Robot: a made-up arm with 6 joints. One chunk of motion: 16 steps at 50 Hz.
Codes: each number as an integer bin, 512 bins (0 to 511) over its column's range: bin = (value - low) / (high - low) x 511, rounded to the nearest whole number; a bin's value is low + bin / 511 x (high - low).
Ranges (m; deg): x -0.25..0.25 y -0.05..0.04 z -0.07..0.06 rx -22..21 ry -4..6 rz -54..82
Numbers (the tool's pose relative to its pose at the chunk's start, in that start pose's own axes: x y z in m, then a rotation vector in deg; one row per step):
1: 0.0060 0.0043 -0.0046 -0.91 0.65 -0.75
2: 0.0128 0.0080 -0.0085 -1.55 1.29 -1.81
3: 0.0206 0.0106 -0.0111 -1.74 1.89 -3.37
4: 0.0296 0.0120 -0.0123 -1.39 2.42 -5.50
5: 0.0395 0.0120 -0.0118 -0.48 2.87 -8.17
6: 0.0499 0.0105 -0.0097 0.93 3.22 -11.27
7: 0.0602 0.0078 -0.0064 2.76 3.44 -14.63
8: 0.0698 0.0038 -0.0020 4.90 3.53 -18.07
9: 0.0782 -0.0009 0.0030 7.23 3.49 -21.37
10: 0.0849 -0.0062 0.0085 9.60 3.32 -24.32
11: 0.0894 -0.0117 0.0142 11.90 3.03 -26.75
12: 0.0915 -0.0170 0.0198 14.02 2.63 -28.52
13: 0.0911 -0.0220 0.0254 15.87 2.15 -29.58
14: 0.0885 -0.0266 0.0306 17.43 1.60 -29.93
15: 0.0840 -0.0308 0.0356 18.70 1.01 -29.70
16: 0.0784 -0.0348 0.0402 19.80 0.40 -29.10
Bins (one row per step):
1: 262 308 257 251 238 200
2: 269 329 242 243 270 196
3: 277 344 232 241 301 190
4: 286 352 227 245 328 182
5: 296 352 229 256 351 172
6: 306 344 237 272 369 161
7: 317 328 250 294 380 148
8: 327 305 267 320 385 135
9: 335 279 287 347 383 123
10: 342 249 309 376 374 112
11: 347 217 331 403 359 102
12: 349 187 353 428 339 96
13: 349 159 375 450 314 92
14: 346 133 395 469 286 90
15: 341 109 415 484 256 91
16: 336 86 433 497 225 94

